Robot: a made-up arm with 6 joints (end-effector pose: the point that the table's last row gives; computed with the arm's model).
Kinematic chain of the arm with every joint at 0, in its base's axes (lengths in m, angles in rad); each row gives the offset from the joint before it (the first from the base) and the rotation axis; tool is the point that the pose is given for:
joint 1: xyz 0 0 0.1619 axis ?
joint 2: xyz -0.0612 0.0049 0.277 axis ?
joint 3: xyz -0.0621 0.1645 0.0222 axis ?
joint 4: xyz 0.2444 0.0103 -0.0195 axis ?
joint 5: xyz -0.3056 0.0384 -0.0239 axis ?
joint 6: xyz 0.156 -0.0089 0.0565 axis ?
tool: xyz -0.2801 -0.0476 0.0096
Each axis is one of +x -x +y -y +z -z.
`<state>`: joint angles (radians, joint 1 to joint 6).
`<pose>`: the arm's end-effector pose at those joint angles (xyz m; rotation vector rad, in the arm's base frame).
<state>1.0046 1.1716 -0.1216 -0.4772 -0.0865 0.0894</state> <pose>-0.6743 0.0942 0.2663 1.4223 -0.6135 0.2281</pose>
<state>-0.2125 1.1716 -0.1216 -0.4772 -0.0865 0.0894</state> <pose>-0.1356 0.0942 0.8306 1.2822 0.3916 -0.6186</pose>
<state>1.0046 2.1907 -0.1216 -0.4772 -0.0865 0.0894</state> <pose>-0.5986 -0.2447 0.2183 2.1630 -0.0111 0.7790</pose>
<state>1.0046 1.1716 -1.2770 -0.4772 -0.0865 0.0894</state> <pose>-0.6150 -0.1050 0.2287 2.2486 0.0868 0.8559</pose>
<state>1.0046 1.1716 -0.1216 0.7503 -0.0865 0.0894</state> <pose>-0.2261 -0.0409 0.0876 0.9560 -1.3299 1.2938</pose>
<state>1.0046 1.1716 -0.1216 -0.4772 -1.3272 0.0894</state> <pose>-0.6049 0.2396 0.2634 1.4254 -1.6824 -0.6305</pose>
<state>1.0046 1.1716 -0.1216 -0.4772 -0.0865 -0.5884</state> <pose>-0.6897 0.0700 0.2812 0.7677 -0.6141 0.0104</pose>
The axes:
joint 1: -y
joint 2: +x
joint 3: -x
joint 4: +z
joint 5: +y
joint 6: +x

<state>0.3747 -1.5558 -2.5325 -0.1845 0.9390 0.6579</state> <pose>-0.2861 -0.0005 0.2714 1.5118 0.7770 0.2644</pose>
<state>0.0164 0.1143 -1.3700 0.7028 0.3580 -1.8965</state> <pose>-0.2113 0.0566 0.2860 -0.5196 -0.7553 0.2566</pose>
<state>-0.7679 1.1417 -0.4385 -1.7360 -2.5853 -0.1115</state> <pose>0.5793 0.2203 0.5549 -1.3976 -0.0072 -0.9018</pose>
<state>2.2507 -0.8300 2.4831 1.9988 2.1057 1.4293</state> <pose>-0.1902 0.3267 0.2728 -0.7884 -1.0207 2.3479</pose>
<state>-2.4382 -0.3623 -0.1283 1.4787 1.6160 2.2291</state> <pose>0.2124 -0.0783 -0.1563 0.7036 -2.2267 0.7144</pose>
